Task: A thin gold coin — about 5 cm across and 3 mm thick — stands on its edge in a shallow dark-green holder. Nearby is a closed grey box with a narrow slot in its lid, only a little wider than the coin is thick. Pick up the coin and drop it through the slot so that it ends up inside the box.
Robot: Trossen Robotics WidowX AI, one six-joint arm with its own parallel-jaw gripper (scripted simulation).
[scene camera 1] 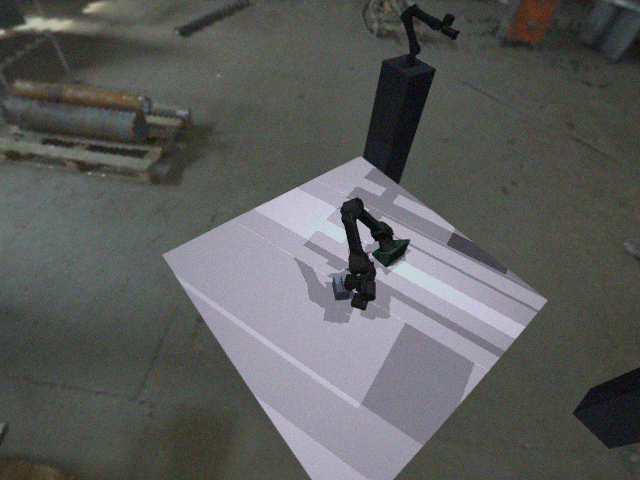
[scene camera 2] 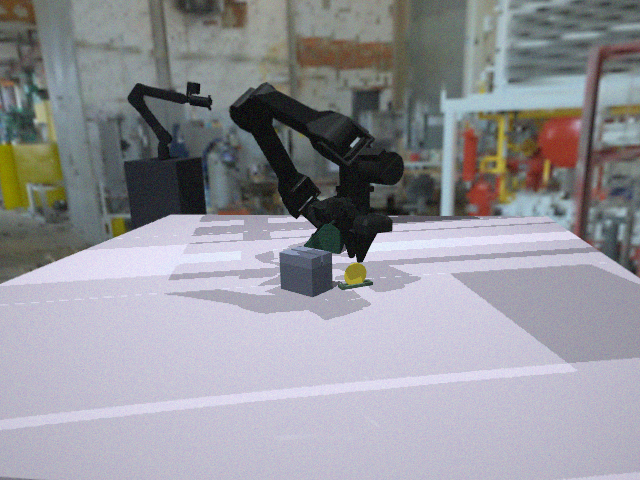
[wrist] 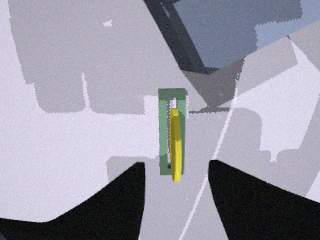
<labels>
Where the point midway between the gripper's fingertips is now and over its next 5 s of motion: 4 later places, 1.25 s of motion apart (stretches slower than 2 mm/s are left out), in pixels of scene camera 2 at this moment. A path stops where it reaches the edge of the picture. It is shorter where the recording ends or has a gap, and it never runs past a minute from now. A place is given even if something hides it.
My gripper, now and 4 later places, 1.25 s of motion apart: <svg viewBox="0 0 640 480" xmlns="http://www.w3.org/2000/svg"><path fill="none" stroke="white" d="M355 260L355 281L355 239L355 235L313 237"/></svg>
</labels>
